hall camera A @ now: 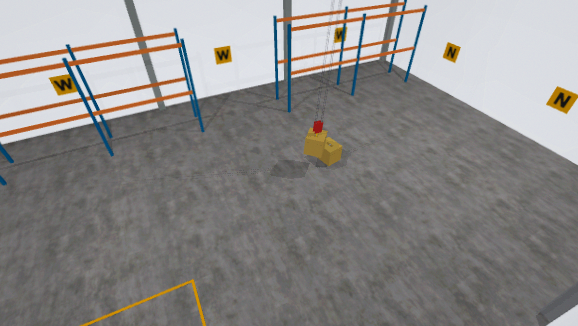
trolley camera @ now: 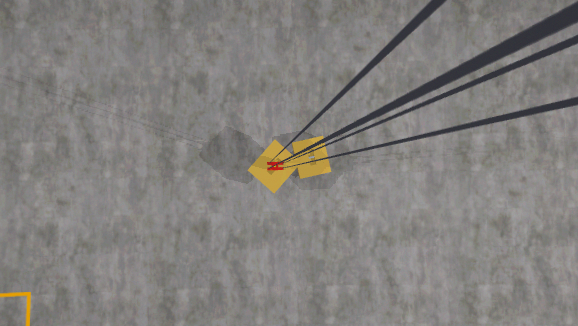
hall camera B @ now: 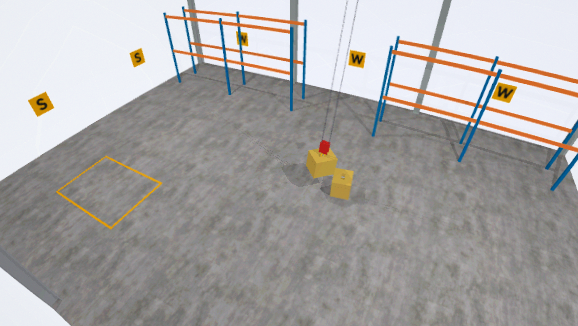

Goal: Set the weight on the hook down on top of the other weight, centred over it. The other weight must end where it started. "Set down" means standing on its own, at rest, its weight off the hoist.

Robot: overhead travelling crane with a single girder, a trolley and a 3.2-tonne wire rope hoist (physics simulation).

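Note:
My hook, under its red block (hall camera A: 318, 126) (hall camera B: 324, 147) (trolley camera: 275, 166), carries a yellow block-shaped weight (hall camera A: 314, 145) (hall camera B: 321, 166) (trolley camera: 274, 183). This weight hangs clear of the floor, its shadow lying apart to its left in hall camera A. The other yellow weight (hall camera A: 332, 153) (hall camera B: 341, 188) (trolley camera: 317, 169) stands on the floor. In the trolley camera the hanging weight is to its left and turned differently, with one corner at its left edge. The hanging weight is beside it, not centred over it. I cannot tell whether they touch.
Blue and orange racks (hall camera A: 289, 70) (hall camera A: 88, 107) (hall camera B: 291, 70) (hall camera B: 382, 91) stand along the W wall, away from the weights. A yellow outline (hall camera A: 137, 303) (hall camera B: 133, 170) (trolley camera: 28, 310) is marked on the floor. Hoist ropes run up from the hook block.

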